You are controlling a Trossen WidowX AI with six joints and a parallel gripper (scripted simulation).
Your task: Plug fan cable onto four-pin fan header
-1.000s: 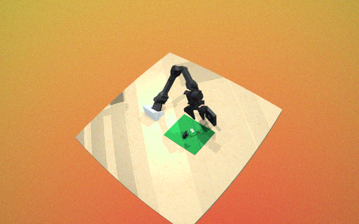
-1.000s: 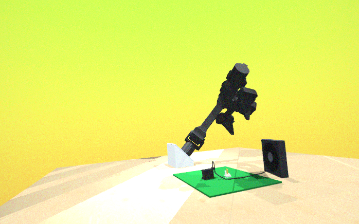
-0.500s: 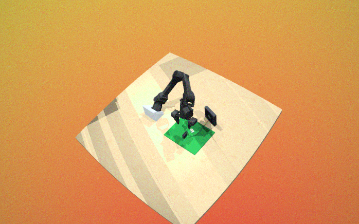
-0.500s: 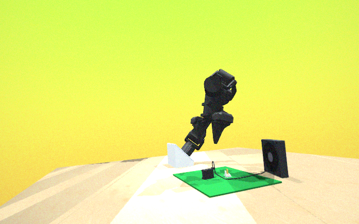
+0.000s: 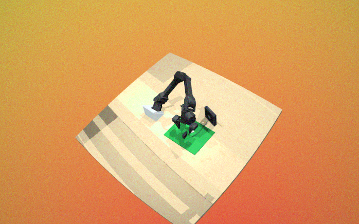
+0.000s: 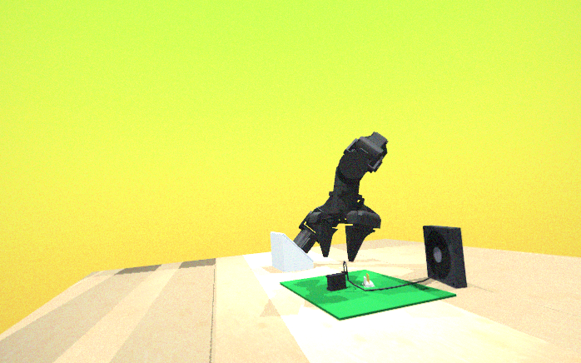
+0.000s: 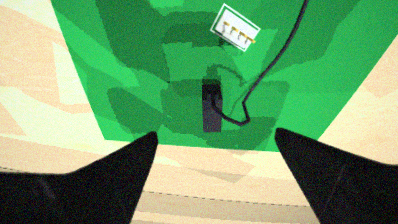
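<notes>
My gripper tip is 5 cm above the dark fan plug and 1 cm to the left of it. The rest, counted from my gripper tip: green board 8 cm below, 3 cm to the left, 1 cm ahead; black fan 20 cm to the left, 9 cm ahead, 1 cm below; white four-pin header 7 cm below, 6 cm to the left, 2 cm ahead.
</notes>
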